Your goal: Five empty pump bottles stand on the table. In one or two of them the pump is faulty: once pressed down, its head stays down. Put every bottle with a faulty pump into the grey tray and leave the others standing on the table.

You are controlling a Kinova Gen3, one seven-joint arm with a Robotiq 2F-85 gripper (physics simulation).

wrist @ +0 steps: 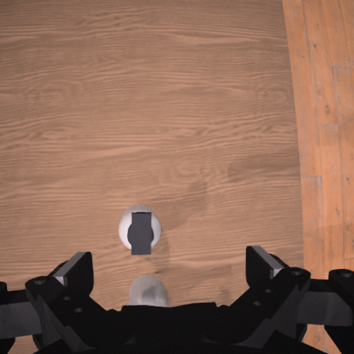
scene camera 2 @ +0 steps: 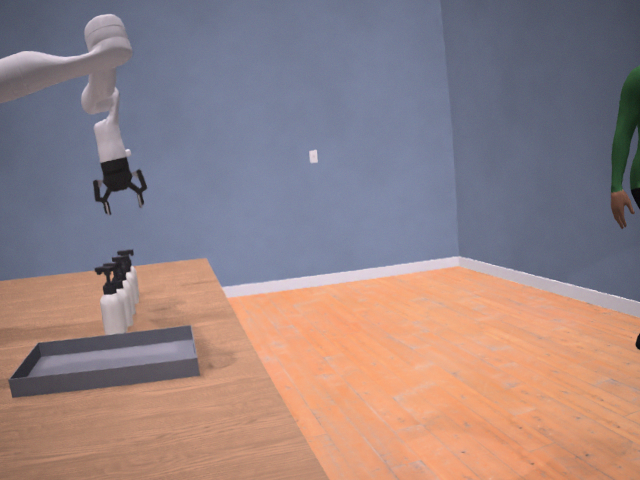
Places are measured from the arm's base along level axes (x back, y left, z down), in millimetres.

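Pixels of known places: gripper, between the fingertips: [scene camera 2: 125, 211].
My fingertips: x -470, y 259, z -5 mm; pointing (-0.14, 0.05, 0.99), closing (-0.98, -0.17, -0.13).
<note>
For each thing: its top centre in the pictures, then the offset to it from my fingertips. Level surfaces: height alone.
- nearest bottle, centre of its top: [scene camera 2: 106, 267] dy -377, dx +76, dz +97 mm
- grey tray, centre of its top: [scene camera 2: 108, 349] dy -607, dx +96, dz +207 mm
- wooden table, height of its surface: dz +237 mm
The white bottles with black pump heads stand upright in a row in scene camera 2, overlapping so that I cannot count them surely. The nearest bottle [scene camera 2: 113, 315] has its head raised on a visible stem; the head heights of the others are hard to tell. The grey tray [scene camera 2: 108, 378] lies in front of the row, with no bottle in it. My gripper [scene camera 2: 124, 208] [wrist: 169, 266] is open and empty, pointing down well above the row. In the wrist view, one bottle [wrist: 141, 232] shows from above and another bottle [wrist: 149, 291] is partly hidden by the gripper.
The wooden table [scene camera 2: 180, 423] [wrist: 150, 100] has its right edge beside the tray and the row, with the wooden floor [scene camera 2: 413, 372] [wrist: 327, 150] beyond. A person in green [scene camera 2: 625, 129] stands at the far right, partly out of view. A blue wall is behind.
</note>
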